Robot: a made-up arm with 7 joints.
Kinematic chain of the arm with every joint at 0, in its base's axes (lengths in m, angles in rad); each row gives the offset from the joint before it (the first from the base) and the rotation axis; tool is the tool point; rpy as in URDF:
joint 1: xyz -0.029 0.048 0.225 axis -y
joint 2: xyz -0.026 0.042 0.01 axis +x
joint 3: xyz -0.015 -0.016 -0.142 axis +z
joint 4: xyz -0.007 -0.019 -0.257 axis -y
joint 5: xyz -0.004 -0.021 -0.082 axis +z
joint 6: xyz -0.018 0 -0.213 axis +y
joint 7: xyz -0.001 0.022 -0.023 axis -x
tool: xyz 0.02 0.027 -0.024 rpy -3.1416 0 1.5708
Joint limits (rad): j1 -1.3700..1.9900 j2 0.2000..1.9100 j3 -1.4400..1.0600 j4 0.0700..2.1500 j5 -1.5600..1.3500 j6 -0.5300..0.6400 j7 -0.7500..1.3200
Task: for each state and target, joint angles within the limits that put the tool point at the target. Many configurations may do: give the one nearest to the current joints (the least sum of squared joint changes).
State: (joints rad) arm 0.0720 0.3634 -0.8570 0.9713 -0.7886 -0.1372 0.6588
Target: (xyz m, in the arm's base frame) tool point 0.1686 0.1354 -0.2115
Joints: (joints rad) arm -0.0120 0.7061 -0.6899 1.5803 -0.7852 -0.2441 0.5838
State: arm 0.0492 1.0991 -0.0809 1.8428 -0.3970 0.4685 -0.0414
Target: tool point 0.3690 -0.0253 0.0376
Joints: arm 0.5326 0.2000 -0.5720 1.7518 -0.3767 0.4473 0.0546
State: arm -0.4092 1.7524 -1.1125 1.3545 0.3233 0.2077 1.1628
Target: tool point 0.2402 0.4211 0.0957
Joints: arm 0.1428 1.6315 -0.4701 1.8354 0.2926 0.1301 1.0994
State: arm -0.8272 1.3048 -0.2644 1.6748 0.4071 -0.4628 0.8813
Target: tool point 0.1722 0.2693 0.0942
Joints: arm -0.2077 1.2569 -0.0290 2.1500 0.2847 -0.5239 0.8932
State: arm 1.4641 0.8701 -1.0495 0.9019 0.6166 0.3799 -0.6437
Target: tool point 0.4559 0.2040 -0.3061
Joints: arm 0.7793 0.2862 -1.1951 0.4236 0.8115 0.5180 -0.2672
